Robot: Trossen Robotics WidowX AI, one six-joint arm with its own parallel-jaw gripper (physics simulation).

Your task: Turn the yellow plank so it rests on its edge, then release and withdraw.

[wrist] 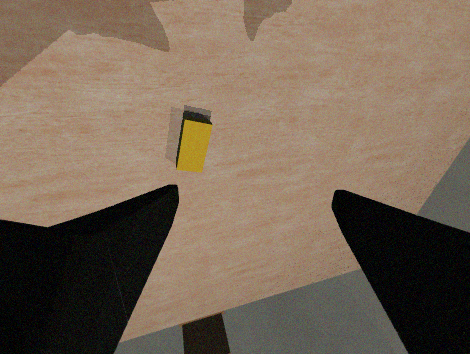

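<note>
The yellow plank (194, 146) is a small block on the wooden table top, left of the middle of the wrist view. Its bright yellow face is turned toward the camera, with dark sides showing at its far end and along its left. Whether it lies flat or rests on its edge I cannot tell. My gripper (255, 195) is open with its black fingers wide apart and nothing between them. It is above the table, and the plank appears just beyond the left fingertip, apart from it.
The wooden table top (300, 125) fills most of the view. Its edges show at the right and at the bottom, with grey floor (280, 320) beyond. A dark brown piece (205, 335) shows at the bottom edge. Shadows of the arm fall across the top left and top middle.
</note>
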